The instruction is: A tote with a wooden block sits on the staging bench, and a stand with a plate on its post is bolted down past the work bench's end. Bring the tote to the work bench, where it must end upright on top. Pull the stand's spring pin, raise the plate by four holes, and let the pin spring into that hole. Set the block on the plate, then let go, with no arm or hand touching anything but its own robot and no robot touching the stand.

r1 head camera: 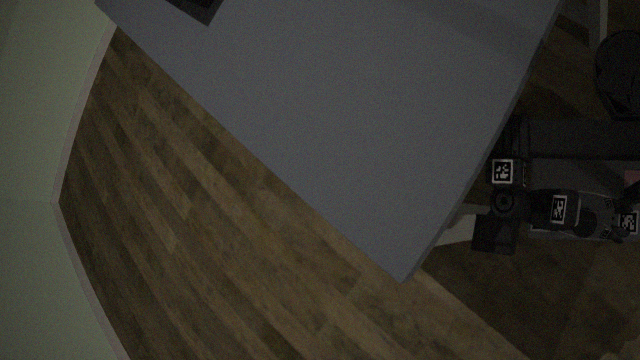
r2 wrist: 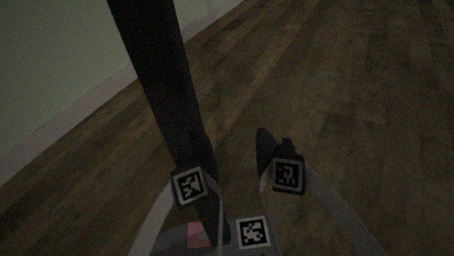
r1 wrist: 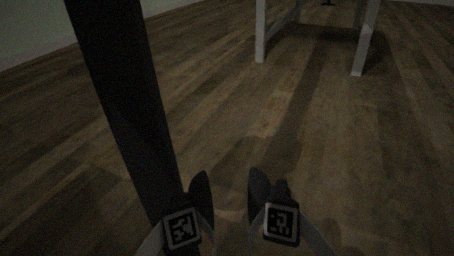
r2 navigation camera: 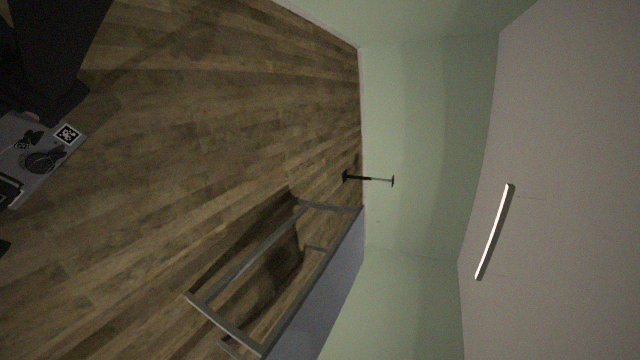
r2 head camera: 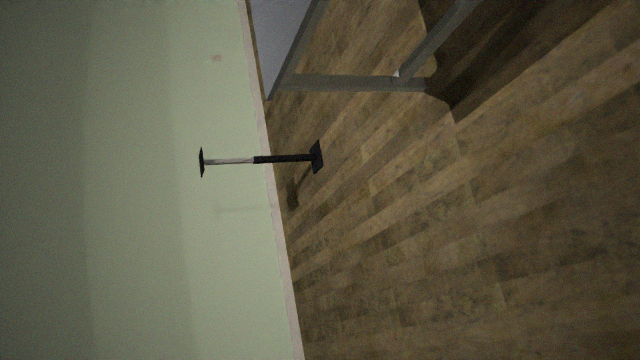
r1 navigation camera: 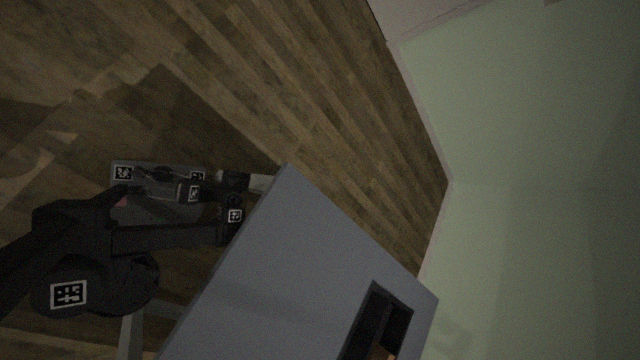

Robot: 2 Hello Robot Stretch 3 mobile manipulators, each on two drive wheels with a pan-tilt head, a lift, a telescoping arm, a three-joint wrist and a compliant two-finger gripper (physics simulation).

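Observation:
The black tote [r1 head camera: 195,5] [r1 navigation camera: 367,317] stands on the grey staging bench [r1 head camera: 350,125] [r1 navigation camera: 280,250], cut off by the frame edges. Part of the orange-brown wooden block [r1 navigation camera: 383,352] shows inside it in r1's navigation view. r1's gripper [r1 wrist: 229,192] is open and empty, low over the floor. r2's gripper [r2 wrist: 237,150] is open and empty, above its own base. The stand's dark plate [r2 head camera: 201,161] [r2 navigation camera: 393,180] tops the upright post [r2 head camera: 282,159] [r2 navigation camera: 357,177], beyond the end of the work bench [r2 head camera: 280,35] [r2 navigation camera: 325,300]. The spring pin and holes are too small to make out.
r1's arm [r1 head camera: 575,137] [r1 navigation camera: 165,239] and wrist lie close beside the staging bench's edge. Work bench legs [r1 wrist: 260,30] show ahead of r1's wrist. The green wall [r2 head camera: 150,250] [r2 navigation camera: 400,100] runs behind the stand. r2's base [r2 navigation camera: 30,150] shows at the left of its navigation view.

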